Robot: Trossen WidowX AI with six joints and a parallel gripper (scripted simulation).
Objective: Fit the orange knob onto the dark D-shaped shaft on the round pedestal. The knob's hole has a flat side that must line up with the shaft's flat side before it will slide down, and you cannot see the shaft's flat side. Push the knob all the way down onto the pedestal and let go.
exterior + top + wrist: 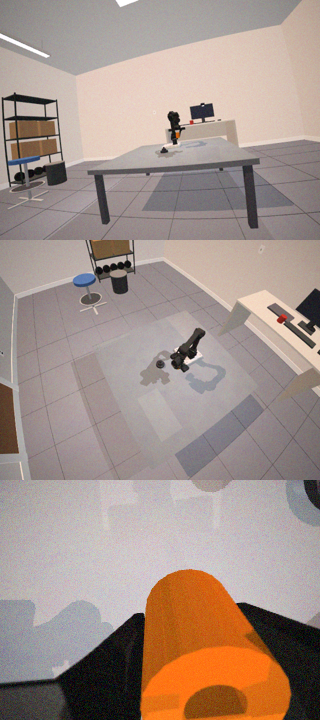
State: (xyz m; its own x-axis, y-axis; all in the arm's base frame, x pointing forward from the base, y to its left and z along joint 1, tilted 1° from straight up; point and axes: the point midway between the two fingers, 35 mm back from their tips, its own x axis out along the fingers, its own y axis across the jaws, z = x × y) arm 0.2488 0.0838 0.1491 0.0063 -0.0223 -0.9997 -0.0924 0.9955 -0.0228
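My gripper tip is now 7 cm short of the D-shaft pedestal, 16 cm to the left of it and 11 cm above it. Also, from my gripper tip: orange knob 2 cm above.
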